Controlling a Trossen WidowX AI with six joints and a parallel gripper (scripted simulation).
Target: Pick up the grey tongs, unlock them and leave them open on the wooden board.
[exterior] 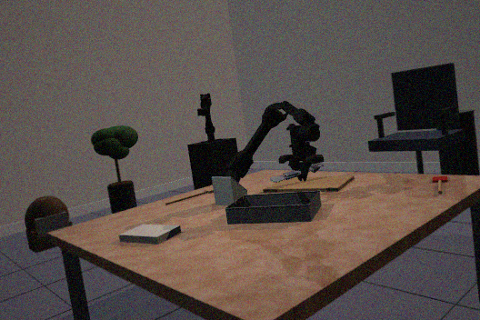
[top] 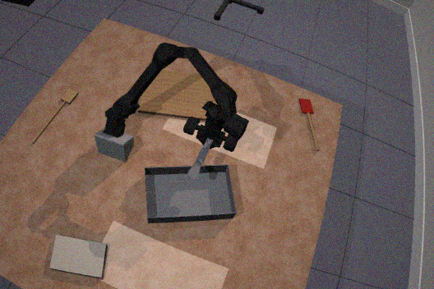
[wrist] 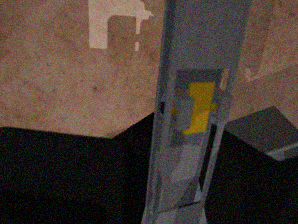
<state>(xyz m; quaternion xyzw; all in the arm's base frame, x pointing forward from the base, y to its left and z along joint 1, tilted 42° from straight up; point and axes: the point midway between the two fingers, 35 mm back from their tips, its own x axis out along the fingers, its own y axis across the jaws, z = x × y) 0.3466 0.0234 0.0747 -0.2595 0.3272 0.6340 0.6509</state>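
The wooden board lies 17 cm behind my gripper tip, 27 cm to the left of it and 8 cm below it. From my gripper tip the other things lie so: yellow lock piece 3 cm to the left, 4 cm above; roasting tin 1 cm behind, 17 cm to the right, 6 cm below; red spatula 39 cm ahead, 36 cm to the left, 8 cm below.
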